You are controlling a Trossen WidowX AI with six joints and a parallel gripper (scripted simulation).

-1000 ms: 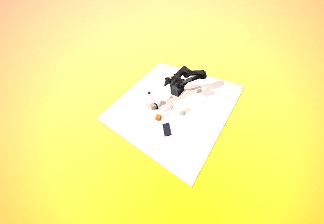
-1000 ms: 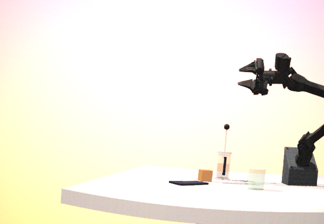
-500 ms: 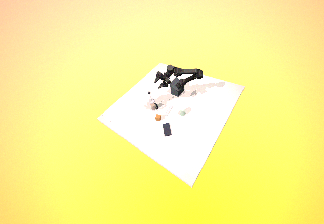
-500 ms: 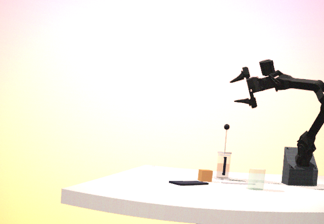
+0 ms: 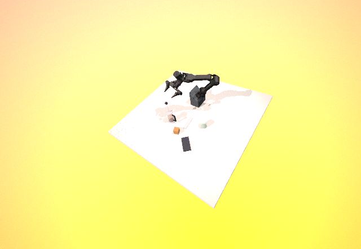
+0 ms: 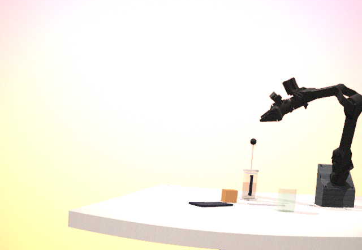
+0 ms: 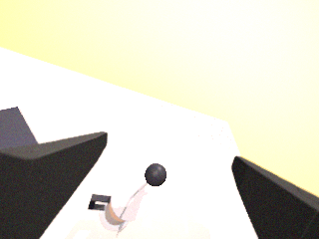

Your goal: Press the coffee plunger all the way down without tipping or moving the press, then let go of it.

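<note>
The coffee press is 23 cm below my gripper tip, 2 cm ahead of it and 1 cm to the right of it. From my gripper tip the other things lie so: flat dark slab (36 cm below, 28 cm to the left, 17 cm ahead); then pale green translucent cup (32 cm below, 30 cm to the left, 9 cm behind).
</note>
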